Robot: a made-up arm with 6 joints.
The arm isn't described. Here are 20 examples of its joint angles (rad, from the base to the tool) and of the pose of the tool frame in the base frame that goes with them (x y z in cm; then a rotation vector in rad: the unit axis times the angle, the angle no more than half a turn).
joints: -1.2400 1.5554 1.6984 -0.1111 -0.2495 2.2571
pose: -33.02 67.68 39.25 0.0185 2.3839 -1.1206
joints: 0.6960 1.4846 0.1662 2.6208 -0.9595 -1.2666
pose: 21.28 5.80 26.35 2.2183 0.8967 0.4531
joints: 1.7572 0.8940 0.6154 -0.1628 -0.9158 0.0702
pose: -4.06 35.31 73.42 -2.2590 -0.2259 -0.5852
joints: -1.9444 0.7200 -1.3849 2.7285 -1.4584 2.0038
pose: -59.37 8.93 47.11 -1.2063 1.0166 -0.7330
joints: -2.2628 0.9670 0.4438 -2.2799 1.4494 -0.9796
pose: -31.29 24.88 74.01 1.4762 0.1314 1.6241
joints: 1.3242 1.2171 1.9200 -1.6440 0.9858 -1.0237
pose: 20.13 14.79 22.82 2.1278 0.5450 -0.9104
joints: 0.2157 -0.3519 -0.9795 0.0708 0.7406 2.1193
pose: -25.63 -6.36 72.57 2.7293 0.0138 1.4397
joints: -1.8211 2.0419 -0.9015 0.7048 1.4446 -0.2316
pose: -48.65 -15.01 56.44 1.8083 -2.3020 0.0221
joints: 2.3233 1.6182 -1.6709 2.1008 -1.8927 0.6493
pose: 12.98 17.97 56.22 1.8626 -2.0502 0.8954
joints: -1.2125 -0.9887 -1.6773 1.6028 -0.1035 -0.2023
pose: -7.08 -14.46 10.85 1.0717 0.2412 -0.6742
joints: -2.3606 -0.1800 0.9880 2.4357 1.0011 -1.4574
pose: 2.61 1.43 23.73 -0.1097 0.8000 -1.4070
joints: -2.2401 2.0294 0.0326 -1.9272 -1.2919 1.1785
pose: -38.67 32.35 68.21 -1.8339 1.8024 -1.6357
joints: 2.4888 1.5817 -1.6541 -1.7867 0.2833 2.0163
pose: -25.69 35.66 80.04 1.8371 0.7034 1.0688
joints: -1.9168 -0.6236 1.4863 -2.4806 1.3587 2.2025
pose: -24.61 -9.90 43.44 -2.2435 1.3601 0.6100
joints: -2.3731 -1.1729 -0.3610 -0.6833 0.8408 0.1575
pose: -3.73 51.74 42.31 -1.5427 -1.0372 1.1655
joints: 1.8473 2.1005 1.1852 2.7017 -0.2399 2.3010
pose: 29.25 16.46 70.75 -1.6331 -1.7727 0.1200
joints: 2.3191 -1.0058 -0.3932 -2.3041 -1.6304 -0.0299
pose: -27.41 8.84 44.66 0.6593 0.8095 -1.5843
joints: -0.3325 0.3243 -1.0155 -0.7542 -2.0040 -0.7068
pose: -9.73 17.70 24.78 -0.5645 2.1297 0.9963
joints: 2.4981 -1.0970 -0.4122 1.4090 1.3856 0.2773
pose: -3.00 -12.73 23.67 -1.8954 1.3081 0.2750
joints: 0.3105 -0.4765 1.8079 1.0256 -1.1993 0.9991
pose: 13.59 41.90 46.27 2.7040 -0.9496 -0.3893
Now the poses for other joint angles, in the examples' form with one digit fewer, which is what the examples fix.
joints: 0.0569 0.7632 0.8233 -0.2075 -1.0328 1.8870
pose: 16.8 40.5 23.8 1.130 0.190 -1.887
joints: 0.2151 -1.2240 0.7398 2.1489 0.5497 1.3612
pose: -48.8 12.7 56.3 -1.479 -1.589 -2.136
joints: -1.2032 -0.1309 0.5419 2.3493 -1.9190 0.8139
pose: -3.7 23.5 30.7 0.301 -0.161 1.525
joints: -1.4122 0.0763 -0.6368 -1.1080 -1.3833 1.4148
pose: -22.2 15.2 10.6 0.010 -0.297 -2.795
